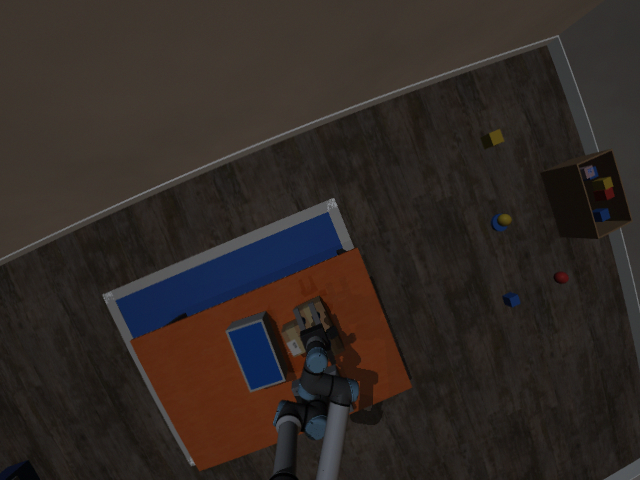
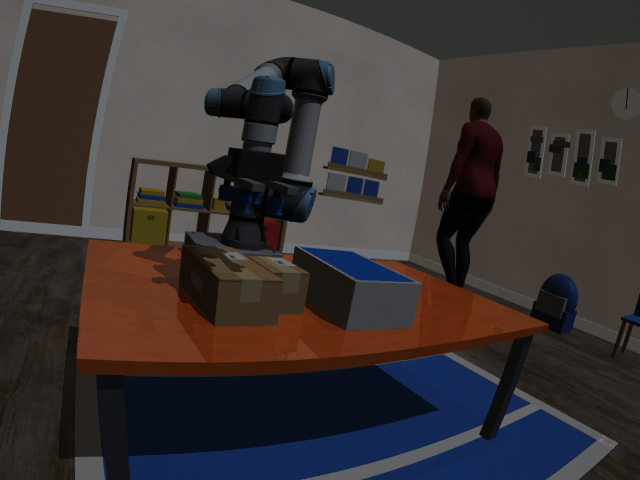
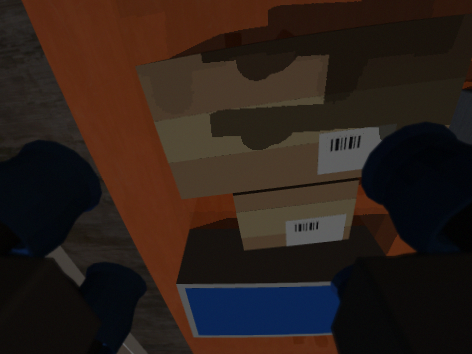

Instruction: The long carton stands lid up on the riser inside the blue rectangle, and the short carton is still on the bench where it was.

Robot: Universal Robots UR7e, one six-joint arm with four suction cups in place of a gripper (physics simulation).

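Frame: origin at the arm's base, x ahead, y down, z left, level; millimetres.
Seen in the pictures: end effector, tool point: [image 2: 247, 206] [image 3: 231, 239]; arm's base, origin of the base link: [image 1: 315, 399] [image 2: 242, 244].
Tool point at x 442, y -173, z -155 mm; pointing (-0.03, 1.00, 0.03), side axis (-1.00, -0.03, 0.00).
Offsets run from my tool point to a thing's middle. Level surfaces: height alone.
The long carton {dx -73, dy +194, dz -7 mm} [image 1: 323, 314] [image 2: 232, 304] [image 3: 240, 175] lies on the orange bench {dy +246 mm} [image 1: 180, 392] [image 2: 139, 335] [image 3: 85, 100], with its taped, labelled top up. The short carton {dx -73, dy +194, dz +124 mm} [image 1: 291, 334] [image 2: 295, 297] [image 3: 267, 227] stands close beside it on the bench, between it and the riser. The riser {dx -68, dy +186, dz +345 mm} [image 1: 280, 361] [image 2: 385, 304] [image 3: 280, 262] is a grey box; the blue rectangle {dx -68, dy +126, dz +345 mm} [image 1: 256, 355] [image 2: 356, 263] [image 3: 250, 310] covers its top and bears no carton. My suction gripper [image 1: 311, 316] [image 2: 251, 198] [image 3: 230, 240] is open, with nothing on its cups. It hangs above the long carton, clear of it.
The arm's grey base plate [image 2: 199, 239] is at the bench's rear edge behind the cartons. The riser's raised walls stand near the short carton. A person [image 2: 478, 160] stands beyond the bench. A shelf unit [image 2: 129, 196] is against the wall.
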